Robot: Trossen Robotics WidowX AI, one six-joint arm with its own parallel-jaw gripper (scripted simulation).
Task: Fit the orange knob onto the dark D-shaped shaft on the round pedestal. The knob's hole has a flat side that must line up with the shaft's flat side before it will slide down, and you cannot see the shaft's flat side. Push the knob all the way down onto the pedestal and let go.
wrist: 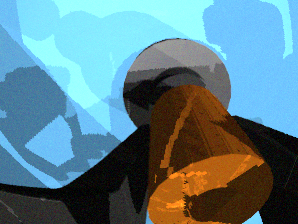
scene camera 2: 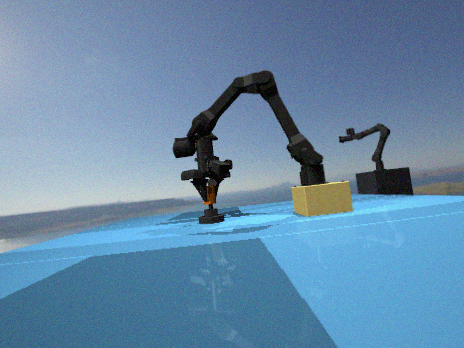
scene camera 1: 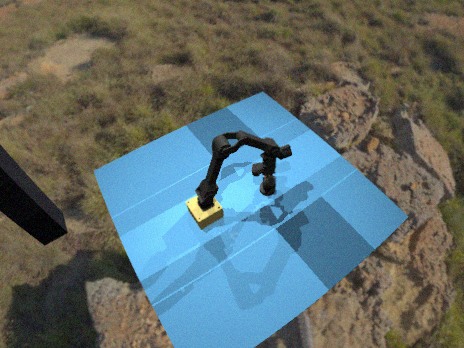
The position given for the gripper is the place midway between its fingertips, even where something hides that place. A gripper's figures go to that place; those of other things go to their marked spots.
Labels:
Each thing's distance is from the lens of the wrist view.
gripper (wrist: 190, 128): 0.10 m
orange knob (wrist: 200, 158): 0.05 m
pedestal (wrist: 167, 63): 0.14 m
The marked spots on the pedestal and the orange knob are 0.10 m apart.

